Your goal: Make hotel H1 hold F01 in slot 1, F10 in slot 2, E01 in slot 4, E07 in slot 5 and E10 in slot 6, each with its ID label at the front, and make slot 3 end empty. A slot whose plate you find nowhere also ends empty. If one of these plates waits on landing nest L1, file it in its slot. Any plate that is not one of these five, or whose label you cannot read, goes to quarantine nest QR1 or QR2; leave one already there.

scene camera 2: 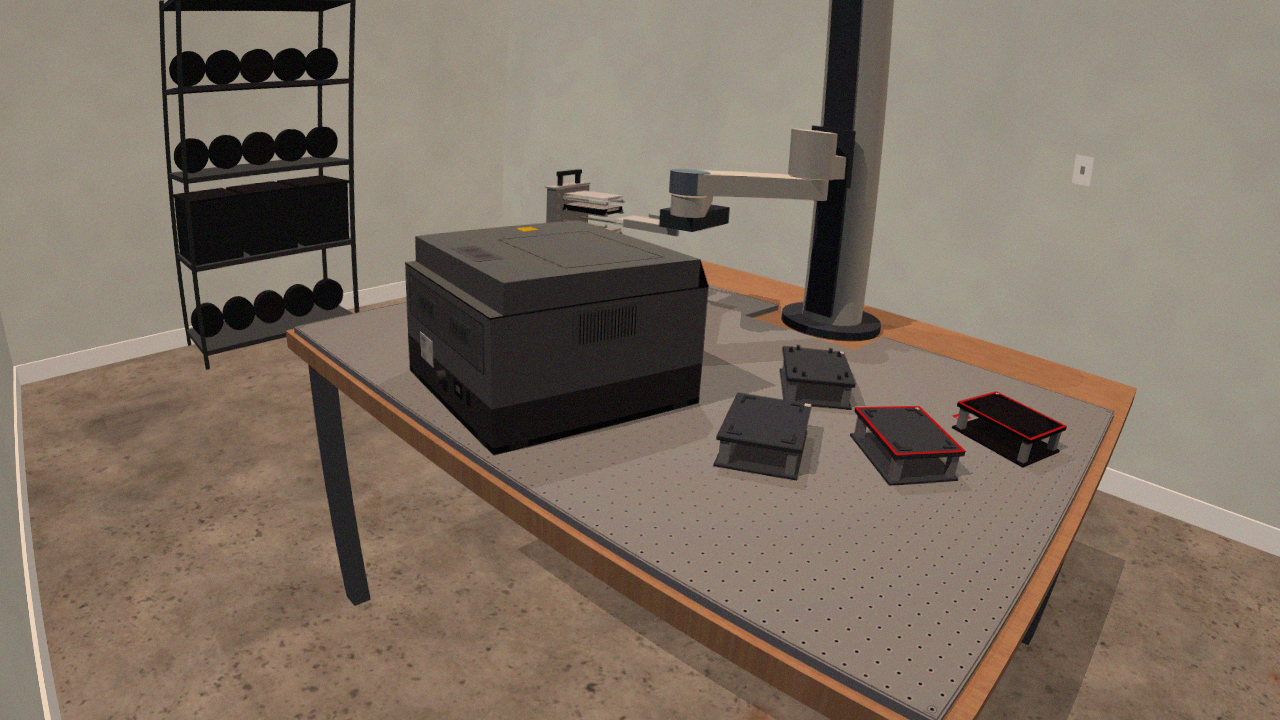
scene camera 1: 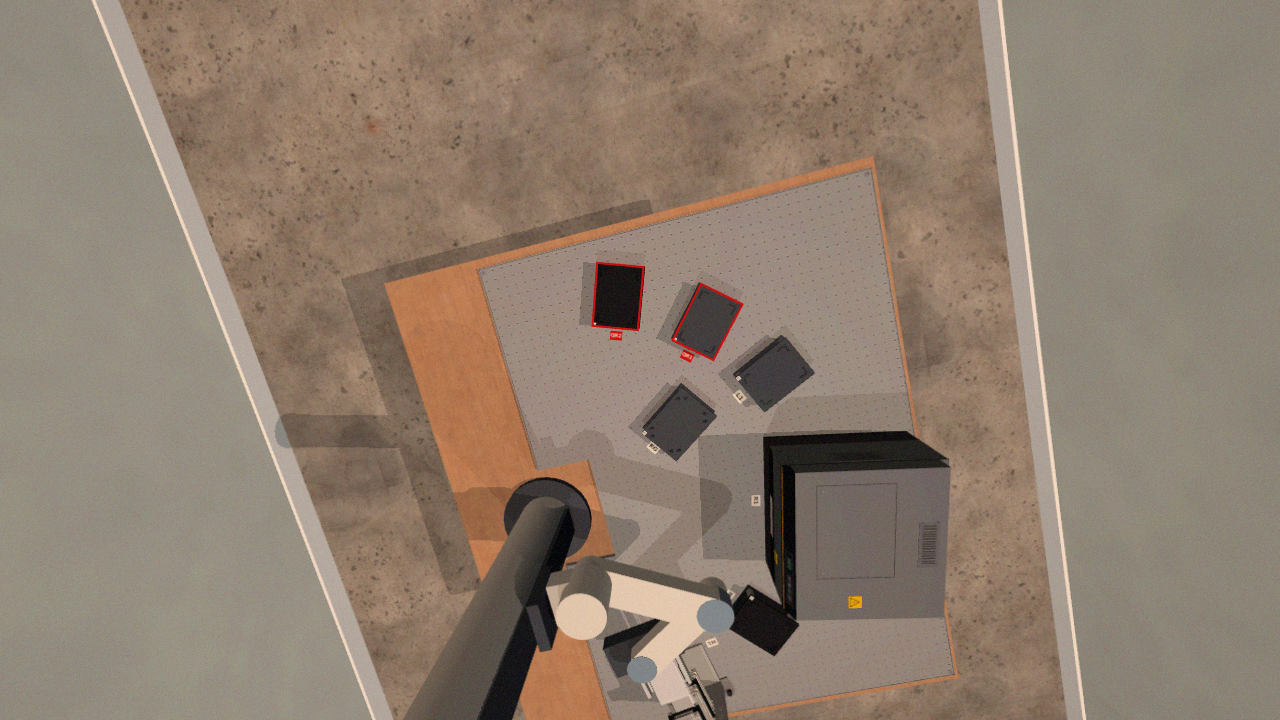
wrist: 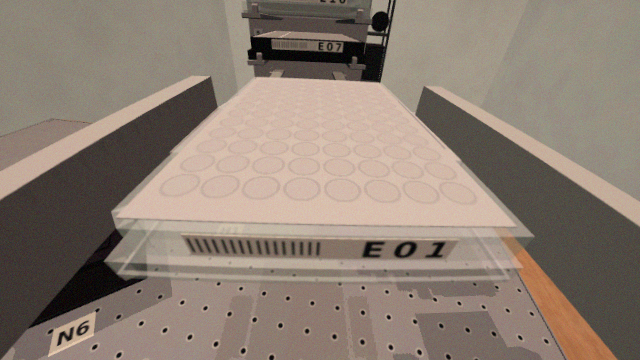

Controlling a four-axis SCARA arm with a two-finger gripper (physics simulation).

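My gripper point(scene camera 1: 683, 694) point(scene camera 2: 637, 220) point(wrist: 318, 100) is shut on a pale plate point(scene camera 1: 665, 687) point(wrist: 305, 160) with a clear rim. Its front label reads E01 in the wrist view. The plate is level, above the table and in front of the hotel point(scene camera 2: 558, 204) point(wrist: 307, 70). There, the plate labelled E07 point(wrist: 320, 46) sits in a slot above my plate's far end, and the plate labelled E10 point(wrist: 327, 3) sits higher up. The lower slots are hidden behind my plate. Quarantine nests QR1 point(scene camera 1: 707, 320) point(scene camera 2: 908, 429) and QR2 point(scene camera 1: 617, 295) point(scene camera 2: 1011, 416) are red-edged and hold no plate. L1 cannot be picked out.
A large dark instrument point(scene camera 1: 856, 528) point(scene camera 2: 554, 331) stands beside the arm. A black nest point(scene camera 1: 762, 619) is between it and the hotel. Two dark nests point(scene camera 1: 774, 372) point(scene camera 1: 679, 420) stand near QR1. An N6 label point(wrist: 73, 334) lies at the wrist view's lower left.
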